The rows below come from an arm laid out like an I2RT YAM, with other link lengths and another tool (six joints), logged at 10 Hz.
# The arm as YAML. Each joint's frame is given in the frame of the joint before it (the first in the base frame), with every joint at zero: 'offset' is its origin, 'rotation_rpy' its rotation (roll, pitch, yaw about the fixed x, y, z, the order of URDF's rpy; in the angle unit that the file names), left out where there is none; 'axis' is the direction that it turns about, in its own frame. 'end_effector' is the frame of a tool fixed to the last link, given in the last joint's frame.
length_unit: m
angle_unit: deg
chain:
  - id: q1
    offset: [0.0, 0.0, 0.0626]
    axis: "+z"
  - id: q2
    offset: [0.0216, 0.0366, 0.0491]
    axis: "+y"
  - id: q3
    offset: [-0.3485, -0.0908, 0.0]
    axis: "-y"
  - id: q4
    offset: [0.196, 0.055, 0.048]
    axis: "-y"
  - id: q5
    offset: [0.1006, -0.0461, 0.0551]
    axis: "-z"
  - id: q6
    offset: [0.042, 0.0, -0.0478]
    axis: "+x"
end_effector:
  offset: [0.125, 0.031, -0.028]
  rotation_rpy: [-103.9, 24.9, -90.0]
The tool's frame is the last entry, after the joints.
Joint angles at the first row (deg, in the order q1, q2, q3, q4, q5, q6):
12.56 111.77 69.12 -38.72 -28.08 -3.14
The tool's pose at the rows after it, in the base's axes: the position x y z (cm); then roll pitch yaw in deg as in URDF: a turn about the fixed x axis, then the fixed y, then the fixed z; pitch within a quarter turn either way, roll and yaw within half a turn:
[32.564 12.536 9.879 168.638 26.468 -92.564]
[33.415 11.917 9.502 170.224 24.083 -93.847]
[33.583 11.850 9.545 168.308 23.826 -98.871]
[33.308 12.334 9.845 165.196 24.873 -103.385]
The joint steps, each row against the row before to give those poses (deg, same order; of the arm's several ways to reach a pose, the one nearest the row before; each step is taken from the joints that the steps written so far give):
0.35 -0.35 0.11 1.14 3.41 -3.45
-0.20 0.00 0.00 1.24 2.98 1.33
-0.31 0.00 0.00 -0.19 0.46 4.22
0.00 0.00 0.00 -0.75 -1.45 3.85

